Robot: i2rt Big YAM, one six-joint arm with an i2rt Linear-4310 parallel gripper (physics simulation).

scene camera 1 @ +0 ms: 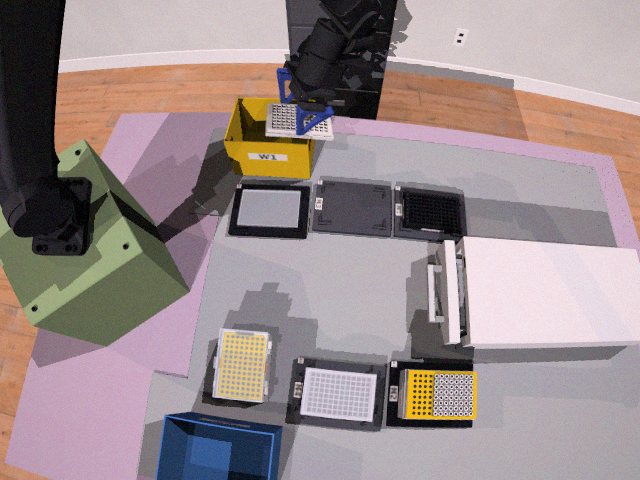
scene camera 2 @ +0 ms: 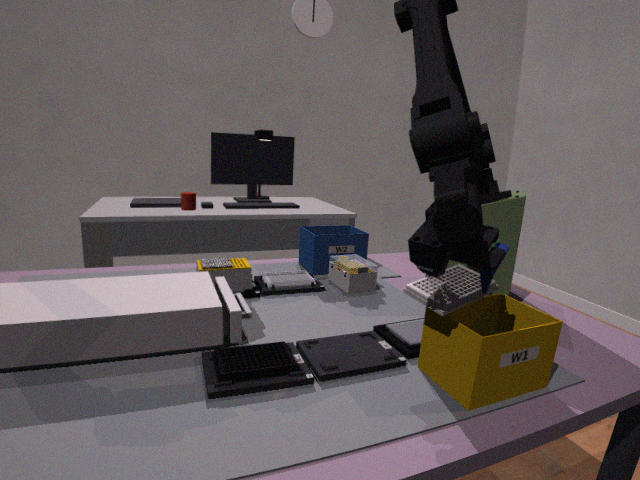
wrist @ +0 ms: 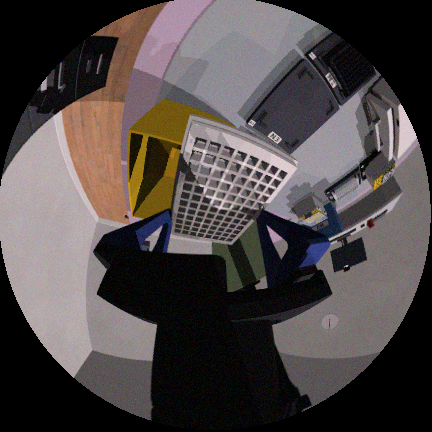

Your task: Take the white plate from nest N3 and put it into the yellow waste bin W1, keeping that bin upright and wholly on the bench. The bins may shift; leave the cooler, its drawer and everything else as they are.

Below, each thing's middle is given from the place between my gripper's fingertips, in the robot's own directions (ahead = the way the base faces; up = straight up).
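There's a white plate (scene camera 1: 281, 118) 10 mm ahead of my hand, and going by their middles it's the nearest to my hand of the things named here. The black plate (scene camera 2: 242, 363) is 290 mm ahead of my hand, 150 mm to the right of it and 140 mm below it. As for the pale plate (scene camera 1: 326, 393), that's 500 mm to the right of my hand, 50 mm ahead of it and 140 mm below it; going by their middles, it's the farthest from my hand of the things named here. And I see the yellow bin W1 (scene camera 2: 495, 348) 100 mm below my hand, 50 mm behind it and 40 mm to the left of it.
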